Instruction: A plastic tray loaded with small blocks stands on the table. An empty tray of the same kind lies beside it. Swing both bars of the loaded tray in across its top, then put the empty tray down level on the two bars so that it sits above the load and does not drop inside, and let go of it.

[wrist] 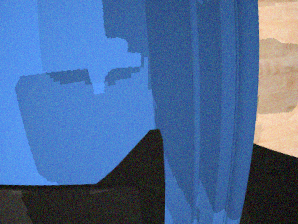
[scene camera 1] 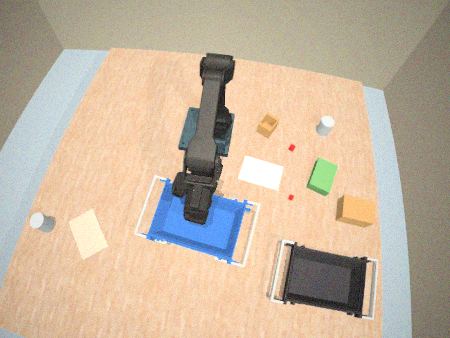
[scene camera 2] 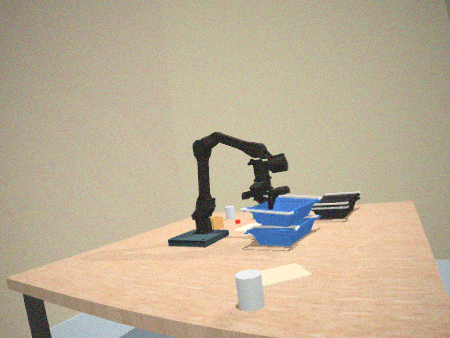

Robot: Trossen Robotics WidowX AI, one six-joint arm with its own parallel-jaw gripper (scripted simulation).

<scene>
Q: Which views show the orange box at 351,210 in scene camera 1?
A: Scene camera 1 only.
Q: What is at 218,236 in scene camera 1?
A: A blue tray.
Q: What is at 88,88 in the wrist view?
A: A blue tray.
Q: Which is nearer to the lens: the blue tray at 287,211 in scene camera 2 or the grey cylinder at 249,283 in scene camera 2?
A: The grey cylinder.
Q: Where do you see a green block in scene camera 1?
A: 322,176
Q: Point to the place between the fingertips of my gripper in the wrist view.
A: At 176,137
</scene>
